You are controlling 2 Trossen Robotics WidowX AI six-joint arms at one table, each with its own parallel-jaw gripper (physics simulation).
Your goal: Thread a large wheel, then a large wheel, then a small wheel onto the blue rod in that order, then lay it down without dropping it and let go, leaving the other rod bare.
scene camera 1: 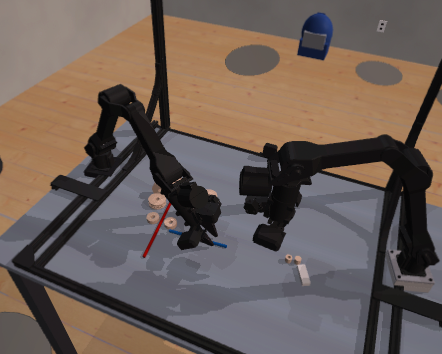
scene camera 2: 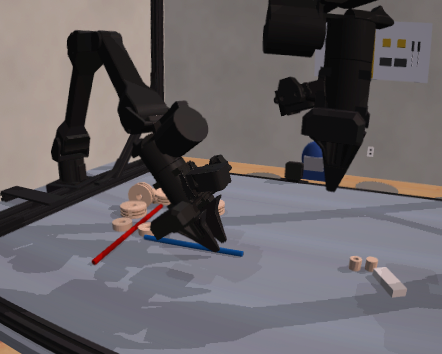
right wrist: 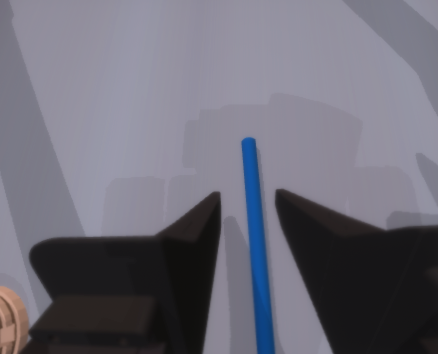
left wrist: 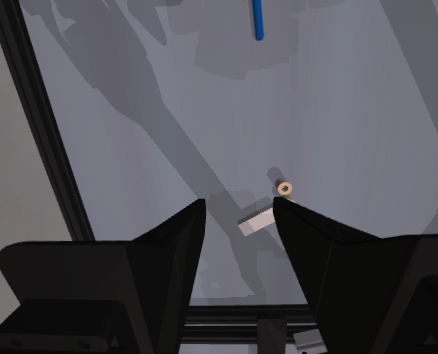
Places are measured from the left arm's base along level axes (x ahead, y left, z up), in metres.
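Pixels of known places: left gripper, fingertip midpoint: (scene camera 2: 333, 186) (left wrist: 239, 205); right gripper, fingertip midpoint: (scene camera 1: 214, 241) (scene camera 2: 221, 246) (right wrist: 247, 197); left arm's base, link origin: (scene camera 1: 410, 265); right arm's base, link origin: (scene camera 1: 103, 164) (scene camera 2: 72, 180).
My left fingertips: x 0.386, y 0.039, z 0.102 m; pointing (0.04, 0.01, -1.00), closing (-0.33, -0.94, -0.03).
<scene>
Ahead of a thing's pixels: the offset from my left fingertips to its top centre. "pt": to the spot under its first point.
The blue rod @(0.203 m ahead, 0.094 m right, 0.138 m down) (scene camera 1: 220, 245) (scene camera 2: 175, 242) (left wrist: 258, 22) (right wrist: 256, 235) lies bare on the table. My right gripper (scene camera 2: 220, 245) (right wrist: 247, 197) is open, low over the rod, one finger on each side near its right end, not gripping it. My left gripper (scene camera 2: 331, 189) (left wrist: 239, 205) is open and empty, high above the table at the right. The red rod @(0.323 m ahead, 0.140 m right, 0.138 m down) (scene camera 1: 156, 230) (scene camera 2: 125, 238) lies bare at the left. Stacked large wheels @(0.352 m ahead, 0.225 m right, 0.127 m down) (scene camera 1: 157, 201) (scene camera 2: 133, 209) lie behind it, with a wheel @(0.347 m ahead, 0.265 m right, 0.092 m down) (scene camera 2: 140, 193) upright behind them. Smaller wheels @(0.350 m ahead, 0.155 m right, 0.134 m down) (scene camera 1: 152, 218) (scene camera 2: 122, 224) lie near both rods. My right arm partly hides other wheels.
Two small wooden cylinders @(0.062 m back, 0.049 m right, 0.130 m down) (scene camera 1: 288, 258) (scene camera 2: 355, 263) (left wrist: 284, 188) stand at the right beside a white block @(0.101 m back, 0.002 m right, 0.135 m down) (scene camera 1: 303, 275) (scene camera 2: 390, 282) (left wrist: 255, 222). Part of a wheel stack @(pt 0.184 m ahead, 0.238 m right, 0.141 m down) (right wrist: 12, 320) shows at the lower left of the right wrist view. Black frame rails border the table.
</scene>
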